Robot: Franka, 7 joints.
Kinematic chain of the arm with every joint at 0, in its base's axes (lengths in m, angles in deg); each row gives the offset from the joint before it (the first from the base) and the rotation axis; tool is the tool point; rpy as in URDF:
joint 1: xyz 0 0 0.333 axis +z
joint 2: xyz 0 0 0 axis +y
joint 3: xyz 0 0 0.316 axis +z
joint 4: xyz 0.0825 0 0 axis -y
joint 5: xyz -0.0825 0 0.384 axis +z
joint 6: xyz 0 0 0 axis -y
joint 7: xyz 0.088 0 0 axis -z
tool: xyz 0 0 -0.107 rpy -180 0 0
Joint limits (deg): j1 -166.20..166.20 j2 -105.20..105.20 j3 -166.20..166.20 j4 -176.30..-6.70 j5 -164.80..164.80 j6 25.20..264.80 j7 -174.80..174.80
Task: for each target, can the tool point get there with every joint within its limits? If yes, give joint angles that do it. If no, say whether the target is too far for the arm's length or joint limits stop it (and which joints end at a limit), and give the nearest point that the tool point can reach.
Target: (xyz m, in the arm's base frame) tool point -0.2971 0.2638 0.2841
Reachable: yes | joints -106.38 17.78 -122.77 -157.75 117.55 104.93 -29.56
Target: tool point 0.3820 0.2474 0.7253
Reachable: yes | joints -56.82 57.56 128.04 -101.78 -13.37 100.74 93.60
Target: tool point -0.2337 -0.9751 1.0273
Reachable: no: too far | nearest point -0.1644 -0.6859 0.8214 | short by 0.362 m
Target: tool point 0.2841 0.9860 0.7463
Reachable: no: too far | nearest point 0.2203 0.7647 0.6535 | short by 0.248 m
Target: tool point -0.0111 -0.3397 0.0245
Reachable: yes | joints 6.74 -71.10 -138.14 -149.09 136.69 112.62 -66.28
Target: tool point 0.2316 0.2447 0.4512
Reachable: yes | joints 18.09 -19.10 10.99 -136.89 44.72 56.41 -93.00
